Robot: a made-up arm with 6 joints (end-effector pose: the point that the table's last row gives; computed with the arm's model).
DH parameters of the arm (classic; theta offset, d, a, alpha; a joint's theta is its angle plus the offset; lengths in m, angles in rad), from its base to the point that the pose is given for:
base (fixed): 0 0.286 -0.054 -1.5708
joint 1: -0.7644 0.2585 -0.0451 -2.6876
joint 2: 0 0.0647 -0.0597 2.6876
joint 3: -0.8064 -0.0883 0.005 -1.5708
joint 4: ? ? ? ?
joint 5: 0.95 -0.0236 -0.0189 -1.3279
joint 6: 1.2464 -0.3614 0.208 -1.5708
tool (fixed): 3.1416 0.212 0 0
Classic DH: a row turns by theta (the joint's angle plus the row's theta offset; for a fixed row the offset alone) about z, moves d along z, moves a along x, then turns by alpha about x.
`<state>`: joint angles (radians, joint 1 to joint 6).
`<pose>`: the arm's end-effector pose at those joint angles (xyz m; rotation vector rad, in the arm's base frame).
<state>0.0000 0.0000 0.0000 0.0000 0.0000 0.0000</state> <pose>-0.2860 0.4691 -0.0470 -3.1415 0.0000 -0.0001</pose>
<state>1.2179 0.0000 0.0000 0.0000 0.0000 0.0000</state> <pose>-0.4467 0.4691 0.3886 -2.5769 0.0001 1.7969</pose>
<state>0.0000 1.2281 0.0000 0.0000 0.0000 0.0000</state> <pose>0.1336 0.5671 0.0772 -2.3159 0.5168 -1.4674</pose>
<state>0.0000 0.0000 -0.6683 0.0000 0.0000 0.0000</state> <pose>-0.0994 0.4691 -0.1044 -2.9678 0.0000 -1.0304</pose>
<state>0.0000 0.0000 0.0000 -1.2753 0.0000 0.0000</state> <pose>-0.2860 -0.0183 -0.2149 1.8663 0.0000 0.0000</pose>
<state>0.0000 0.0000 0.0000 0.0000 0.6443 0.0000</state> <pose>-0.3429 0.5028 0.1483 -2.5289 -0.2611 -0.2031</pose>
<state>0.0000 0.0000 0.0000 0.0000 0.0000 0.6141</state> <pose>-0.1258 0.4691 -0.1281 -2.9946 0.0000 -0.9496</pose>
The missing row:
joint 4: -0.91 0.0477 -0.0127 -0.4027
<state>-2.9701 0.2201 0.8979 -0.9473 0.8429 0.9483</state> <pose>0.2749 0.4471 0.5954 -0.2196 0.2978 2.8729</pose>
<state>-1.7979 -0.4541 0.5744 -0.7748 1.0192 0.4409</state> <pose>0.1295 0.3864 -0.0944 2.3649 0.5664 1.8395</pose>
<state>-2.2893 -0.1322 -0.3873 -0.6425 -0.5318 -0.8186</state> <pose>0.4282 0.2729 0.4700 -1.5992 1.5392 -1.8086</pose>
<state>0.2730 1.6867 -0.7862 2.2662 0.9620 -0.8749</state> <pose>0.0741 0.1520 -0.2679 0.1541 -2.6729 -1.3529</pose>
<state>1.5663 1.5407 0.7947 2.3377 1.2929 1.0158</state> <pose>-0.3807 -0.2413 0.4313 1.0983 1.7980 -0.9554</pose>
